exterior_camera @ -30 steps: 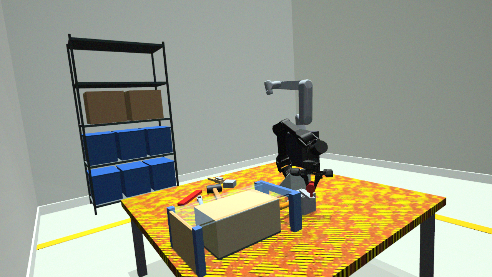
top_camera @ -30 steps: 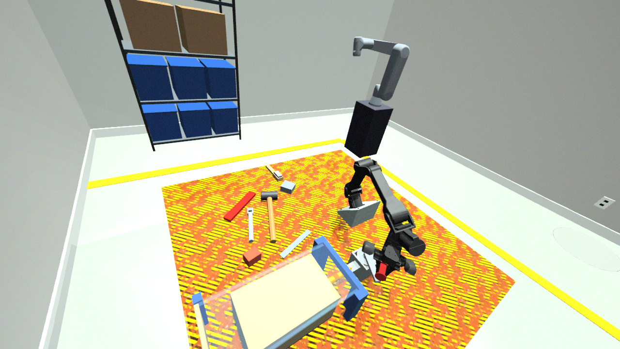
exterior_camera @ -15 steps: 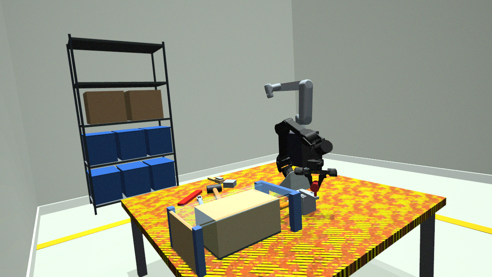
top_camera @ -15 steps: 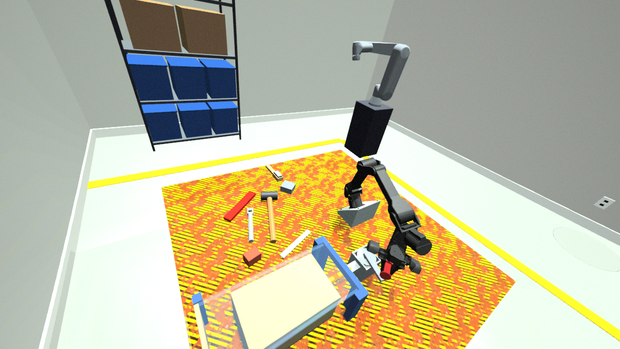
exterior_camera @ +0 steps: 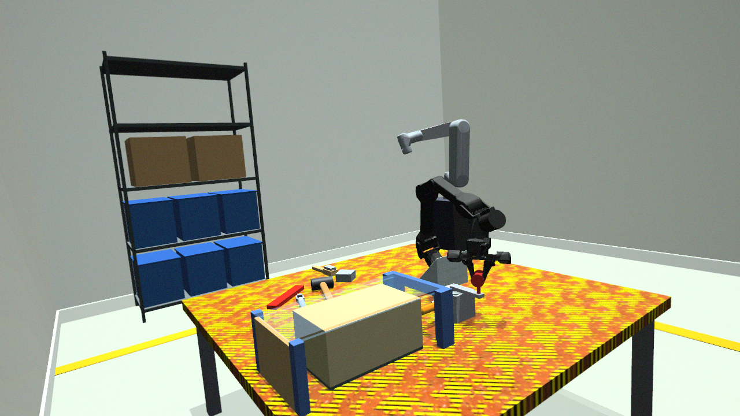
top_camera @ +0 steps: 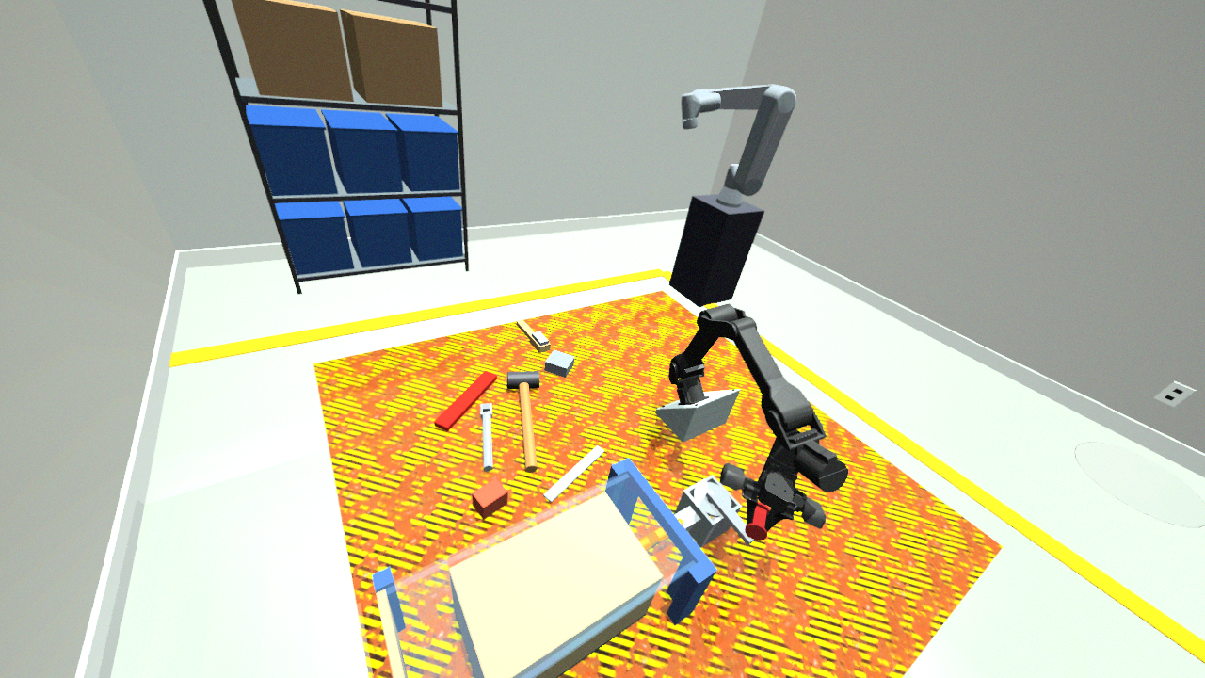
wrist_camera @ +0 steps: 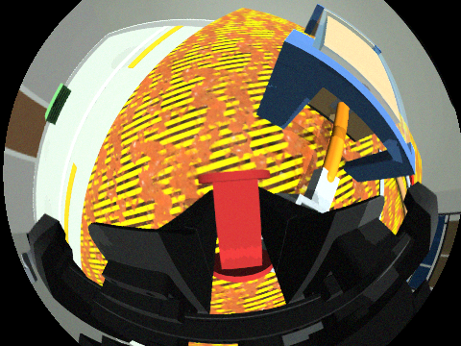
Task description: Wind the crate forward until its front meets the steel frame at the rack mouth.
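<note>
The winch handle lies 5 cm to the right of my gripper tip, 3 cm below it and 1 cm behind it. The rest, counted from my gripper tip: red grip: 1 cm to the right, 1 cm behind; then blue steel frame: 15 cm ahead, 11 cm to the right, 3 cm below; then grey winch: 12 cm to the right, 10 cm below, 3 cm behind.
</note>
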